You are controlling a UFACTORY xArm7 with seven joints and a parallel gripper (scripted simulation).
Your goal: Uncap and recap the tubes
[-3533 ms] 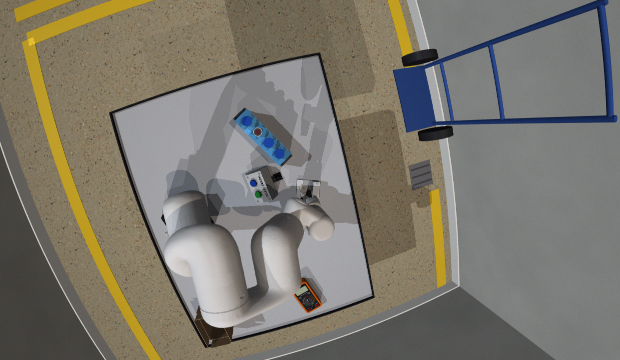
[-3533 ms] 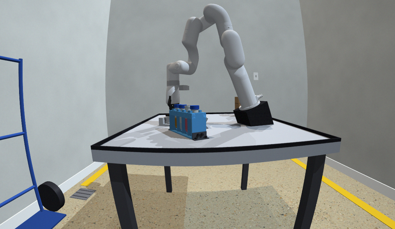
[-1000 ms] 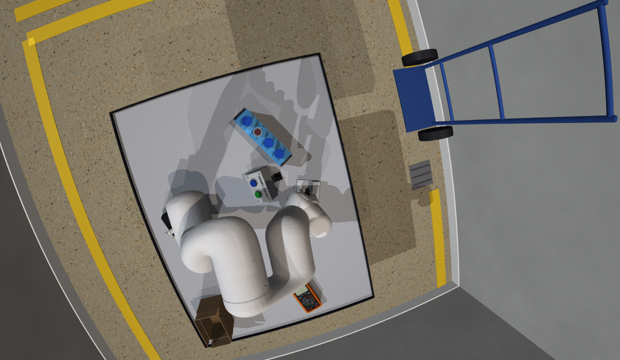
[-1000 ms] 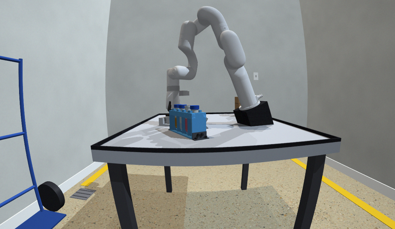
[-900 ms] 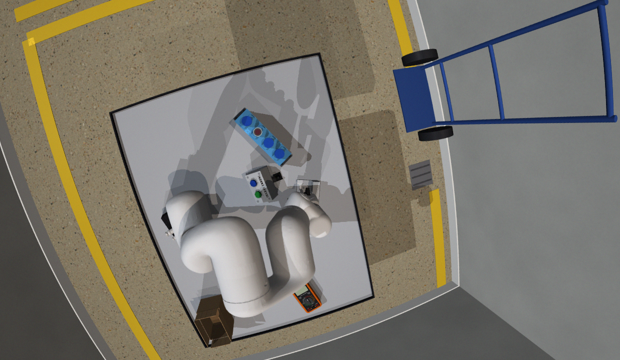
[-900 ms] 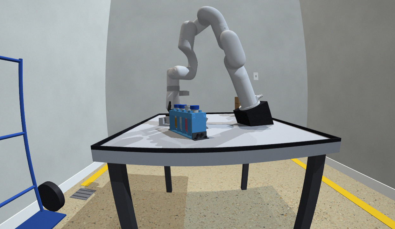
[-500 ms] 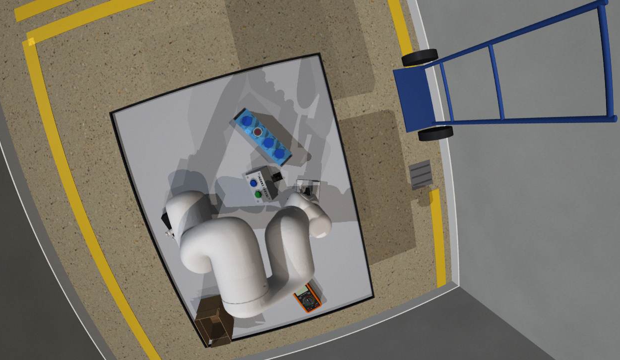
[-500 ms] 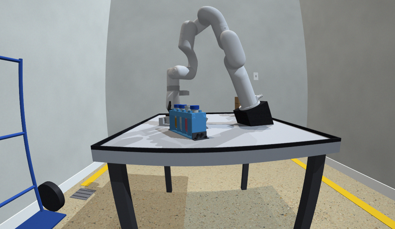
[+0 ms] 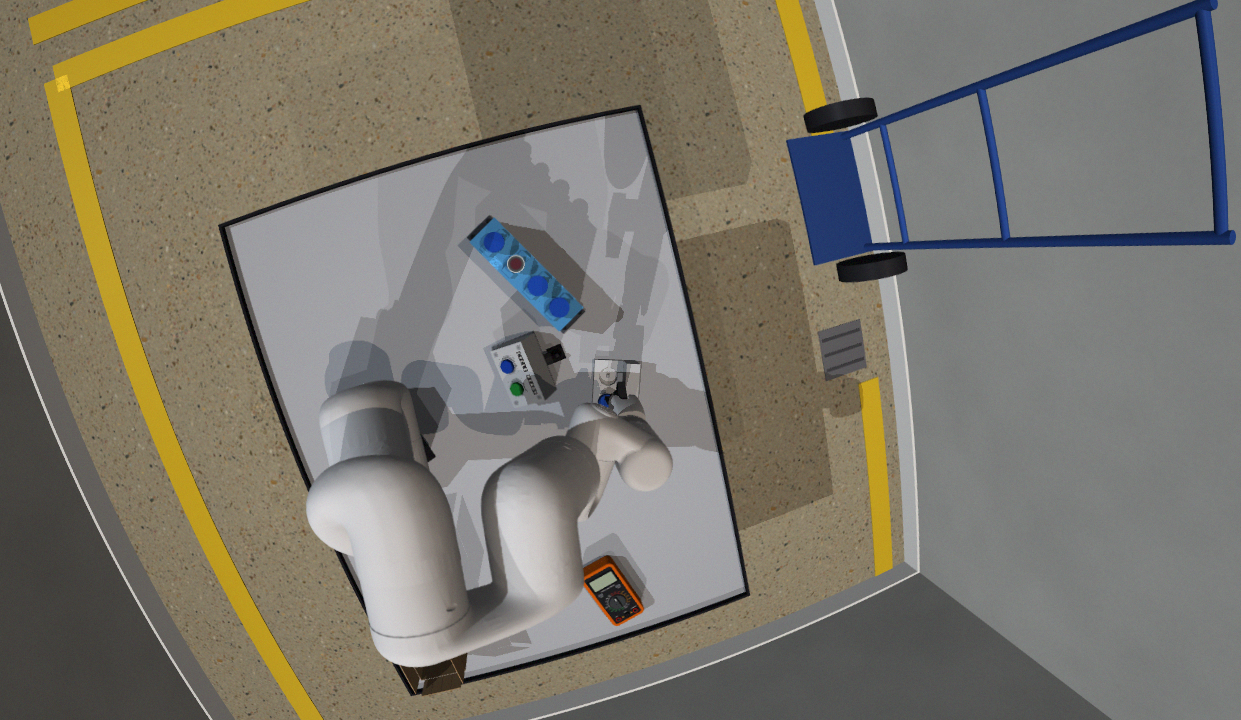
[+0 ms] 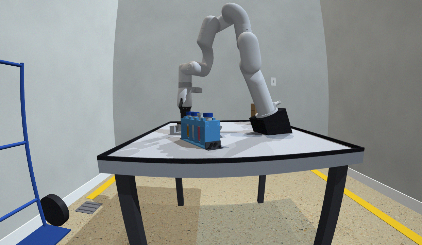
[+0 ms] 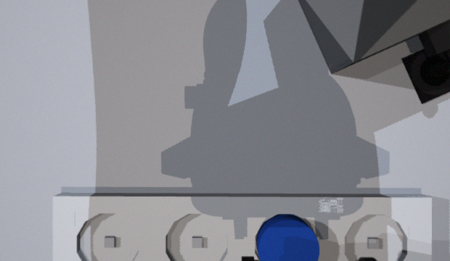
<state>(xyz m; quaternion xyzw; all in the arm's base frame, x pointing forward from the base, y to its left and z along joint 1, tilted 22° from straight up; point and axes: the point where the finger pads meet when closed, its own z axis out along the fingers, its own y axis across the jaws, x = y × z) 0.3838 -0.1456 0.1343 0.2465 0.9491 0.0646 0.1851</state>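
Now: the threaded tube neck 1 cm behind my hand, 22 cm to the left of it and 3 cm above it. From my hand the other things lie so: key housing 12 cm behind, 14 cm to the left, 3 cm below; blue cycle key 14 cm behind, 16 cm to the left, 2 cm below; green ready key 14 cm behind, 12 cm to the left, 2 cm below.
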